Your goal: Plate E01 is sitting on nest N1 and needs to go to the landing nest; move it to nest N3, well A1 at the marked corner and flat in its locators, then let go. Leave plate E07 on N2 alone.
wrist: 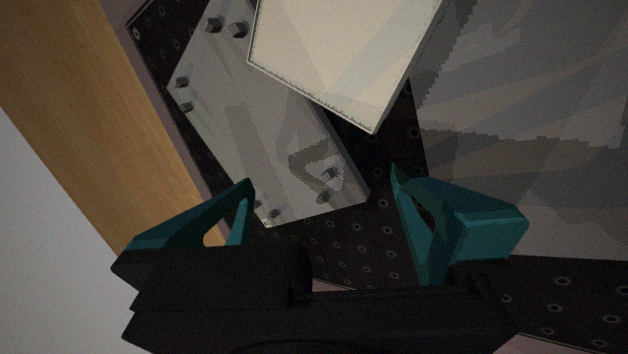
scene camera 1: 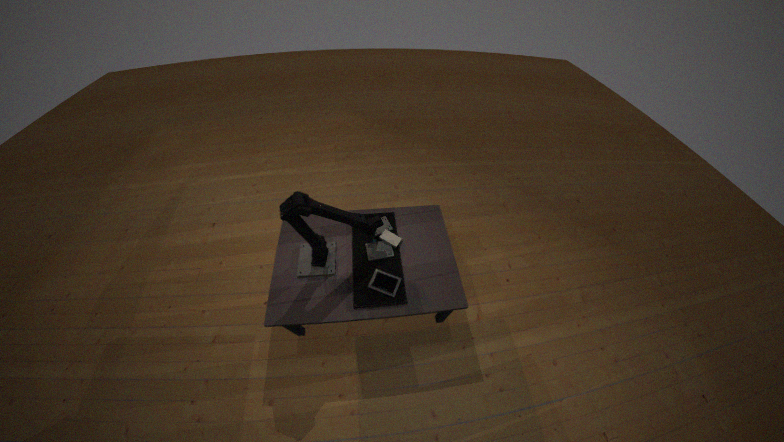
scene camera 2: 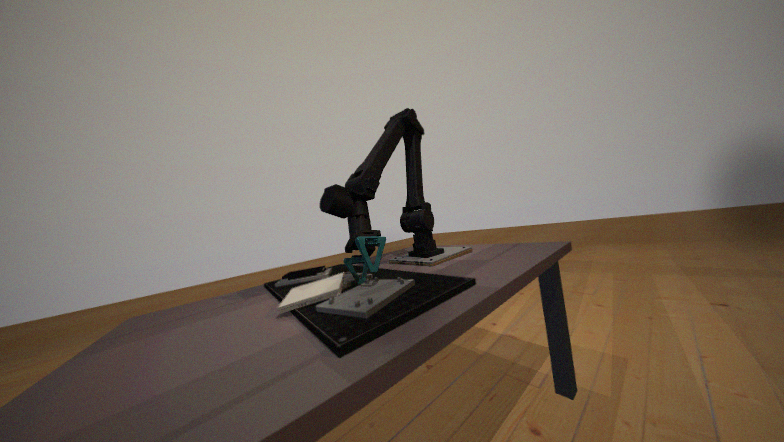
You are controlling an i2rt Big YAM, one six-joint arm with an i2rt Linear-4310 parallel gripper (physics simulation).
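Observation:
A white plate (scene camera 1: 390,237) (scene camera 2: 312,293) (wrist: 340,55) lies tilted, smooth face up, between two grey nests and over the black board's edge; no label is readable. The far nest (scene camera 1: 387,222) (scene camera 2: 365,300) (wrist: 240,125) bears pegs and holds no seated plate. The middle nest (scene camera 1: 378,252) (wrist: 510,125) is grey and partly in shadow. Which nest is N1, N2 or N3 cannot be read. My gripper (scene camera 2: 368,277) (wrist: 318,177) is open and empty; its teal fingers are low beside the far nest, apart from the plate in the wrist view. Marked corner and wells are hidden.
A light rectangular frame with a dark middle (scene camera 1: 381,291) lies at the board's near end in scene camera 1. The perforated black board (scene camera 1: 365,299) (scene camera 2: 439,288) (wrist: 345,250) lies on the table (scene camera 1: 430,274) (scene camera 2: 192,351). The arm's base plate (scene camera 1: 303,269) (scene camera 2: 455,255) is beside it.

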